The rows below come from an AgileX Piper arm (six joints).
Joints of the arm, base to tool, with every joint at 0 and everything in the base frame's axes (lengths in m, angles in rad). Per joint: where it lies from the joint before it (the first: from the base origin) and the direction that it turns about. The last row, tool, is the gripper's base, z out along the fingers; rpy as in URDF.
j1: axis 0 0 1 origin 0.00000 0.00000 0.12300
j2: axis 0 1 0 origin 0.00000 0.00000 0.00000
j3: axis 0 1 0 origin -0.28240 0.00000 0.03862
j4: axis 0.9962 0 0.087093 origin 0.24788 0.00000 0.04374
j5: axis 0 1 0 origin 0.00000 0.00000 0.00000
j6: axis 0.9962 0 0.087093 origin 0.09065 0.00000 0.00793
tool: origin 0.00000 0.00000 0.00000 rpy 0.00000 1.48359 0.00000
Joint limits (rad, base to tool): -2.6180..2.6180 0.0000..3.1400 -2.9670..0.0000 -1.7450..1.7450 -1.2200..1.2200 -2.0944..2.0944
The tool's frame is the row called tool.
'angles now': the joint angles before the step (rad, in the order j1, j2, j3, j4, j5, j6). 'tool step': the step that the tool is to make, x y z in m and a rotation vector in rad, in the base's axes. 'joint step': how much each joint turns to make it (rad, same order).
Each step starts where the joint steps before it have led.
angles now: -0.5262, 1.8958, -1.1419, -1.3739, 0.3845, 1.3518
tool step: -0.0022, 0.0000, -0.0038, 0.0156, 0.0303, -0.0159
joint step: -0.0001, 0.0053, 0.0000, 0.0683, 0.0197, -0.0649
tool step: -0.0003, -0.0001, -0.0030, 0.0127, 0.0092, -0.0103
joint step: 0.0000, 0.0067, -0.0017, 0.0294, 0.0064, -0.0196
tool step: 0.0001, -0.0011, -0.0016, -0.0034, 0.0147, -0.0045
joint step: 0.0000, 0.0069, -0.0049, 0.0075, 0.0121, -0.0140
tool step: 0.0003, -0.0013, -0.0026, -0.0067, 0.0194, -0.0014
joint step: 0.0002, 0.0099, -0.0048, -0.0010, 0.0130, -0.0111
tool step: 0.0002, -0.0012, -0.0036, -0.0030, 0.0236, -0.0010
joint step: 0.0000, 0.0119, -0.0048, 0.0070, 0.0130, -0.0194
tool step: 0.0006, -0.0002, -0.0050, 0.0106, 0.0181, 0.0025
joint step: 0.0000, 0.0130, -0.0032, 0.0216, 0.0016, -0.0257
